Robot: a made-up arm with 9 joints. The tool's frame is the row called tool.
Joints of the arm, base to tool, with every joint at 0 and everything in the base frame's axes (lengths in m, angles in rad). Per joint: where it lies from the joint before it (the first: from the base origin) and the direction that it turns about. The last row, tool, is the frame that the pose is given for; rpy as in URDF.
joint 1: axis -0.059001 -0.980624 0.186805 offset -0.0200 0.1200 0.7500
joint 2: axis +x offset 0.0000 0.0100 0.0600
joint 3: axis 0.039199 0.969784 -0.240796 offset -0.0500 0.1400 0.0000
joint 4: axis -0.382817 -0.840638 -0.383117 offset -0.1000 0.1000 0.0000
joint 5: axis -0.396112 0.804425 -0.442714 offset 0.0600 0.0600 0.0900
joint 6: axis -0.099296 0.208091 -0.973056 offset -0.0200 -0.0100 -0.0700
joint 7: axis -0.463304 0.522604 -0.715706 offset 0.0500 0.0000 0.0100
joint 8: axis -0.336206 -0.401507 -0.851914 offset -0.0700 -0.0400 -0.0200
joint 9: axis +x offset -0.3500 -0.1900 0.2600
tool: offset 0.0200 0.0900 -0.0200 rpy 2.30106 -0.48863 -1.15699
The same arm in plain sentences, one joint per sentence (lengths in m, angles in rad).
The arm has nine revolute joints in a row. What follows holds with every joint at zero, and every direction is one of the base frame's.
Joint 1 lies 0.02 m along -x and 0.12 m along +y and 0.75 m along +z from the base frame's origin and rotates about the direction (-0.059001, -0.980624, 0.186805).
Joint 2 lies 0.01 m along +y and 0.06 m along +z from joint 1 and rotates about +x.
Joint 3 lies 0.05 m along -x and 0.14 m along +y from joint 2 and rotates about the direction (0.039199, 0.969784, -0.240796).
Joint 4 lies 0.1 m along -x and 0.1 m along +y from joint 3 and rotates about the direction (-0.382817, -0.840638, -0.383117).
Joint 5 lies 0.06 m along +x and 0.06 m along +y and 0.09 m along +z from joint 4 and rotates about the direction (-0.396112, 0.804425, -0.442714).
Joint 6 lies 0.02 m along -x and 0.01 m along -y and 0.07 m along -z from joint 5 and rotates about the direction (-0.099296, 0.208091, -0.973056).
Joint 7 lies 0.05 m along +x and 0.01 m along +z from joint 6 and rotates about the direction (-0.463304, 0.522604, -0.715706).
Joint 8 lies 0.07 m along -x and 0.04 m along -y and 0.02 m along -z from joint 7 and rotates about the direction (-0.336206, -0.401507, -0.851914).
Joint 9 lies 0.35 m along -x and 0.19 m along -y and 0.26 m along +z from joint 8 and rotates about +x.
The tool frame, which is the frame that the pose is given for, lies 0.02 m along +x and 0.09 m along +y and 0.02 m along -z from joint 9; its axes are the base frame's turned by roll 2.3011, pitch -0.4886 and yaw -1.157 rad (as in URDF: about the fixed x, then y, then z).

